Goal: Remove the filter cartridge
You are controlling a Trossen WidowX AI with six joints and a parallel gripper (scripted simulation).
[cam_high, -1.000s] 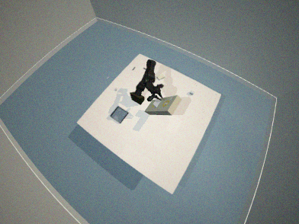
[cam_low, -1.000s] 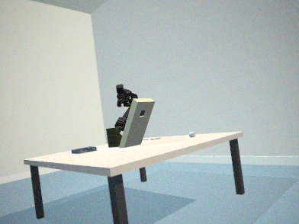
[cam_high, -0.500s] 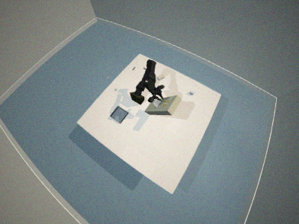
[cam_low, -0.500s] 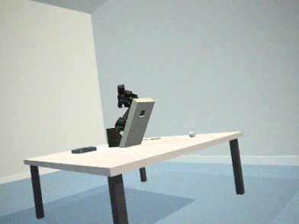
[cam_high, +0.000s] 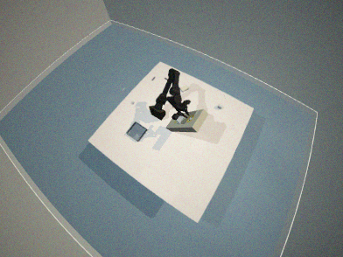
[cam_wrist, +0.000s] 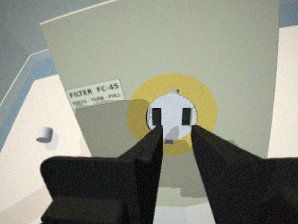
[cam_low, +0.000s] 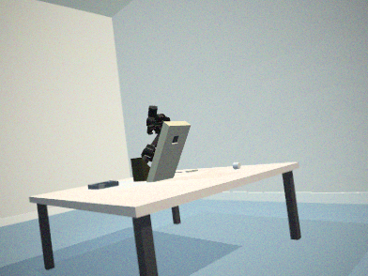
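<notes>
The white round filter cartridge is 30 mm ahead of my gripper tip, 10 mm to the left of it and 20 mm below it. The rest, counted from my gripper tip: grey square tray 360 mm behind, 320 mm to the right, 290 mm below; then pale block 320 mm behind, 400 mm to the left, 290 mm below.
</notes>
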